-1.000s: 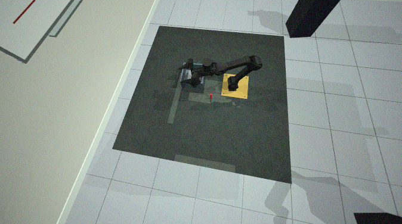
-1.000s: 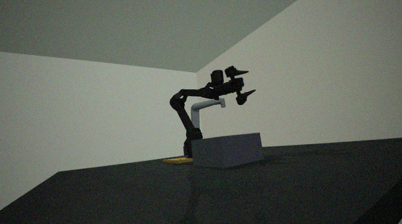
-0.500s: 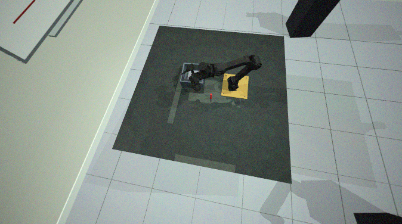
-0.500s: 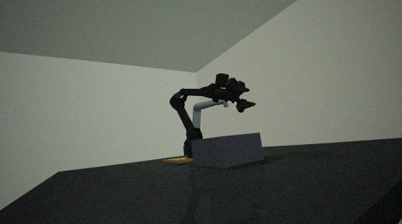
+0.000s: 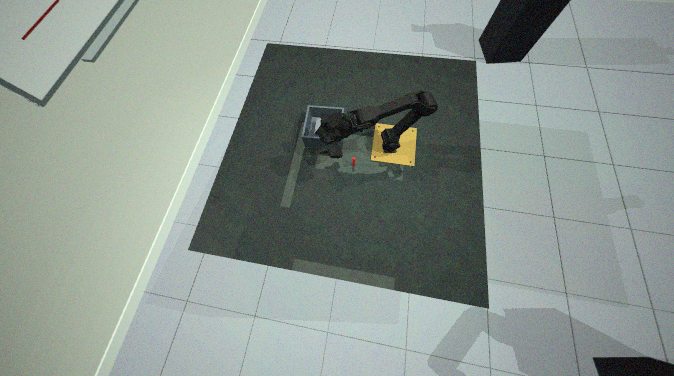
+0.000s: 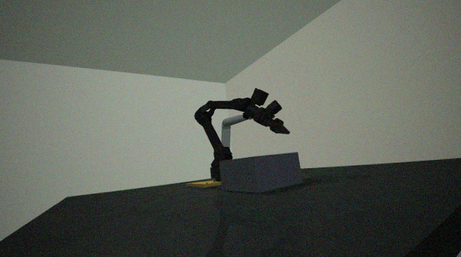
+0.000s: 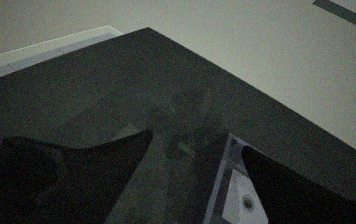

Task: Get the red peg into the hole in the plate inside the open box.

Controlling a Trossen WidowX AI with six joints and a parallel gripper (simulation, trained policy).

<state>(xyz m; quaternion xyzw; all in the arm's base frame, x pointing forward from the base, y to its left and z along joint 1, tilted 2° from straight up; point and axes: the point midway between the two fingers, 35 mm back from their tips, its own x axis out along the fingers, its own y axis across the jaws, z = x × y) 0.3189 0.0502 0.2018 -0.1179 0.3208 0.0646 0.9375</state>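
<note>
Right now the red peg is 160 mm behind my gripper tip, 30 mm to the left of it and 150 mm below it. The rest, counted from my gripper tip: grey box 10 mm behind, 170 mm to the right, 160 mm below.
</note>
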